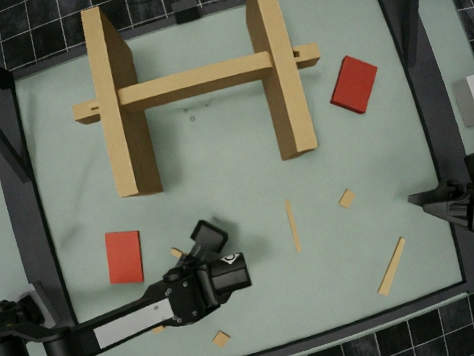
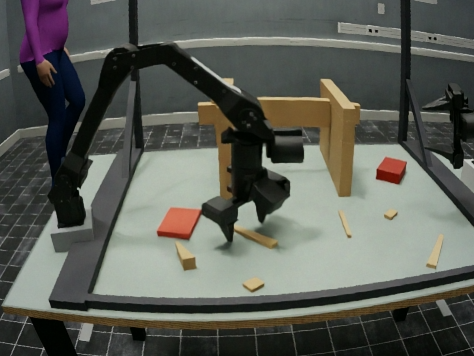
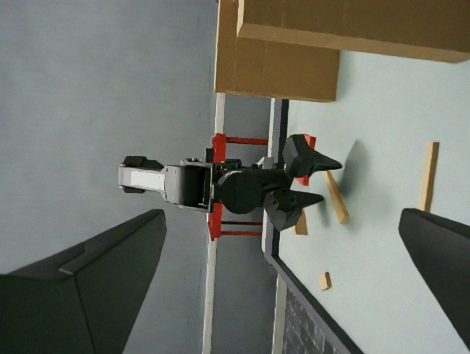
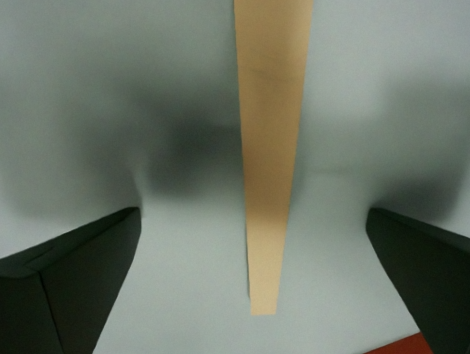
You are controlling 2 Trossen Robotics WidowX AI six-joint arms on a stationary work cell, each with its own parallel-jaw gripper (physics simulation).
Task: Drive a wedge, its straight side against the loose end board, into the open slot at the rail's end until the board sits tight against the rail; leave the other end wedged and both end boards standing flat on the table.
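Frame: origin at the left arm's base, x ahead, y left, z up, level; centimetres.
Where they show: left gripper, fingertip midpoint: (image 1: 415,203) (image 2: 423,127) (image 3: 280,219); right gripper, fingertip midpoint: (image 1: 193,259) (image 2: 245,231) (image 3: 331,182) (image 4: 255,218); right arm's base, link origin: (image 1: 26,314) (image 2: 71,219).
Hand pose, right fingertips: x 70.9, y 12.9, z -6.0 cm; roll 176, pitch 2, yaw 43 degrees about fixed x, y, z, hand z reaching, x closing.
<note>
Each offset is from my right fingertips to the top centre of the thing. "spot": to the spot under its first point.
Two tall end boards stand upright, the left one @[dz +21.7, dx +2.0, dy -30.8 cm] (image 1: 109,110) (image 2: 224,175) and the right one @[dz +21.7, dx -26.3, dy -28.9 cm] (image 1: 287,85) (image 2: 345,150), joined by the rail @[dz +19.6, dx -12.0, dy -29.8 cm] (image 1: 195,82) (image 2: 295,112). The rail's right end shows a dark slot @[spot: dz +17.7, dx -29.5, dy -29.0 cm] (image 1: 297,53), its left end a narrower slot @[spot: dz +19.0, dx +4.9, dy -30.5 cm] (image 1: 95,108); whether either holds a wedge is unclear. My right gripper (image 2: 245,230) (image 3: 331,182) (image 4: 255,218) is open and low, its fingers either side of a long wedge @[dz +0.4, dx -0.6, dy +1.5 cm] (image 2: 262,240) (image 4: 267,150) lying flat. My left gripper (image 1: 417,202) (image 2: 426,129) is open and empty, raised at the table's right side. Another wedge @[dz +0.4, dx -39.4, dy +15.4 cm] (image 1: 391,267) (image 2: 435,251) lies front right.
A red slab @[dz +0.9, dx +13.7, dy -4.7 cm] (image 1: 124,257) (image 2: 180,222) lies left of my right gripper; a red block @[dz +2.6, dx -42.8, dy -23.7 cm] (image 1: 354,85) (image 2: 391,170) lies right of the boards. A thin strip @[dz +0.3, dx -21.4, dy -0.2 cm] (image 1: 293,225) (image 2: 345,223), small blocks (image 1: 346,198) (image 2: 253,284) and a short wedge @[dz +2.3, dx +11.9, dy +9.0 cm] (image 2: 186,257) lie nearby.
</note>
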